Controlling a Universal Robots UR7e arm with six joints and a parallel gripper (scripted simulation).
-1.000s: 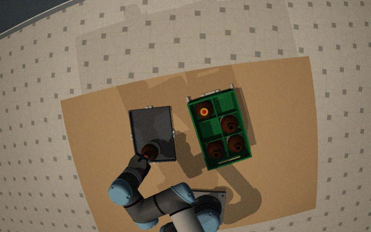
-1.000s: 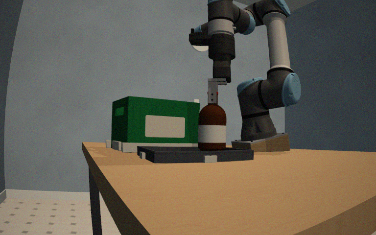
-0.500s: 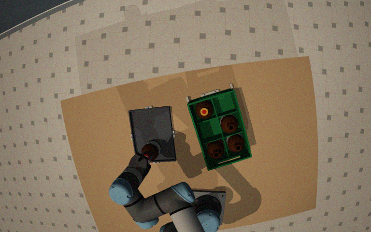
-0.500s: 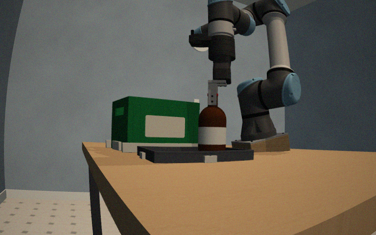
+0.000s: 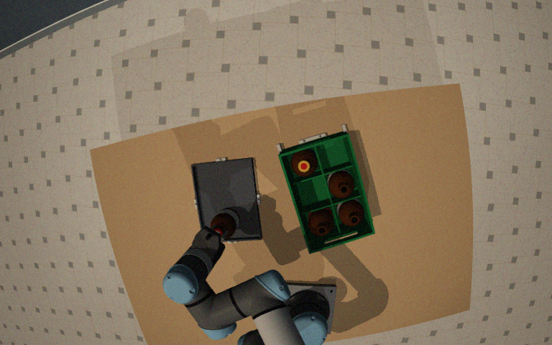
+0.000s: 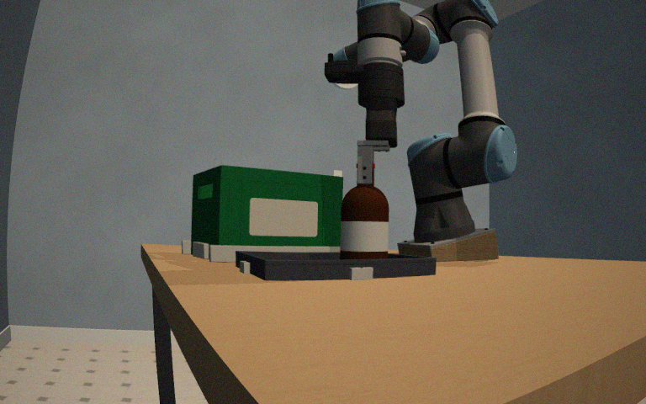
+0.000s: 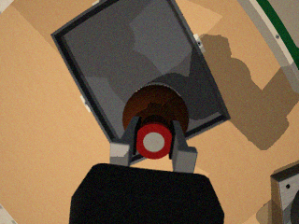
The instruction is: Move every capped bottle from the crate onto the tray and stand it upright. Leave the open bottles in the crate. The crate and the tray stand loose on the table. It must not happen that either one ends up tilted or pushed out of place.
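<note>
Right now the red-capped bottle is 6 cm below my hand. Also, from my hand: dark grey tray (14 cm below, 6 cm ahead); green crate (31 cm to the right, 8 cm ahead, 7 cm below); open bottle (28 cm to the right, 6 cm below, 1 cm behind).
</note>
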